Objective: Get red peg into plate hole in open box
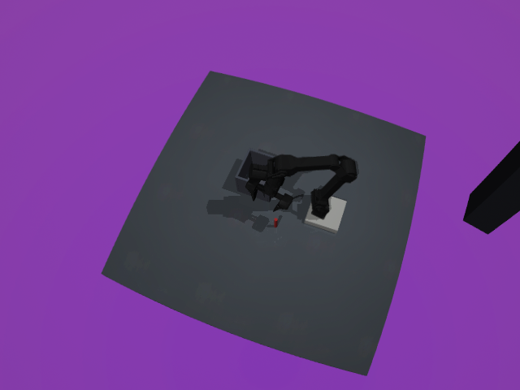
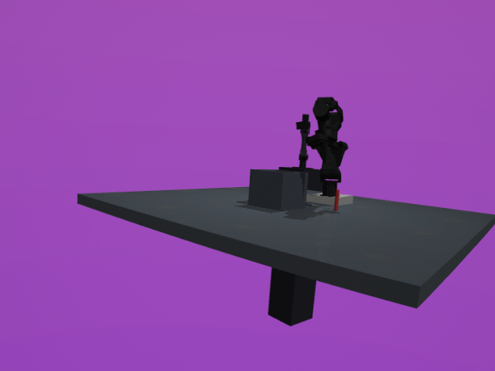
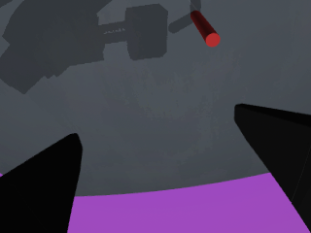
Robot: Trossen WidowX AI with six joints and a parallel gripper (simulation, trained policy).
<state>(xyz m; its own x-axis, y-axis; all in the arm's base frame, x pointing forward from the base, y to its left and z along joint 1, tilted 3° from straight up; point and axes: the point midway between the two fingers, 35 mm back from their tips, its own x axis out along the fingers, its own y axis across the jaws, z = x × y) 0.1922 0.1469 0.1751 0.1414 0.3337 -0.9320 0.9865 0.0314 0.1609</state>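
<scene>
The red peg is 5 cm behind my gripper tip, 1 cm to the right of it and 14 cm below it. From my gripper tip the other things lie so: grey plate (12 cm ahead, 16 cm to the right, 13 cm below).
</scene>
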